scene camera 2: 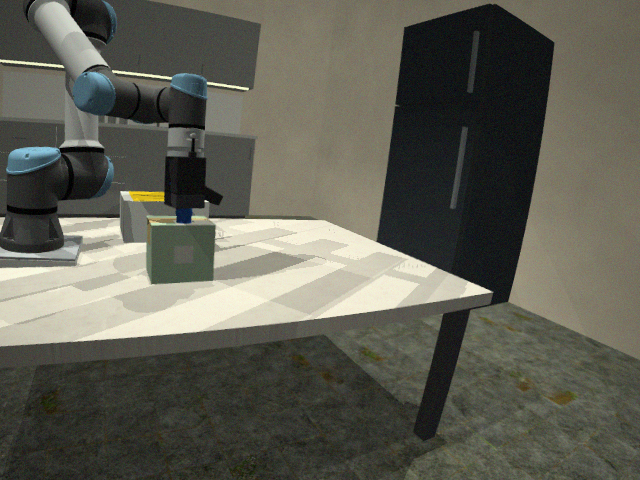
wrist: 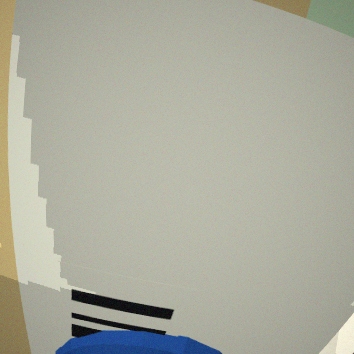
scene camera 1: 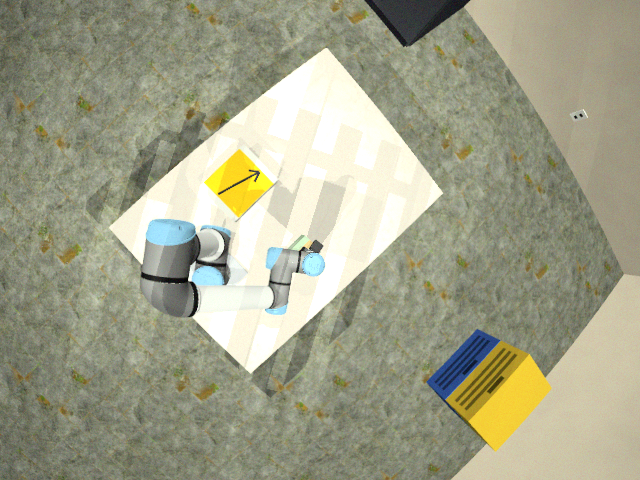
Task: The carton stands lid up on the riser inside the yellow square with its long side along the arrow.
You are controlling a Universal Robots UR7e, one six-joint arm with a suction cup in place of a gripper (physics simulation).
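Observation:
The green carton [scene camera 1: 298,242] [scene camera 2: 159,260] stands upright on the table, near its long edge in scene camera 1. A tan strip and a pale label [wrist: 190,150] with black bars are on its upward face. My gripper [scene camera 2: 183,222] [wrist: 137,345], a blue suction cup, is down against that face and shut on the carton. The arm's wrist hides part of the carton in scene camera 1. The riser [scene camera 1: 265,165] [scene camera 2: 135,222] stands apart from the carton, behind it in scene camera 2. The yellow square [scene camera 1: 227,180] [scene camera 2: 139,196] with its black arrow [scene camera 1: 238,182] is on its top.
The white table [scene camera 1: 361,129] [scene camera 2: 372,279] bears the carton, riser and arm base [scene camera 2: 32,232]. A dark fridge [scene camera 1: 413,15] [scene camera 2: 429,155] stands beyond the table. A blue and yellow box-like unit [scene camera 1: 509,395] stands on the floor at lower right in scene camera 1.

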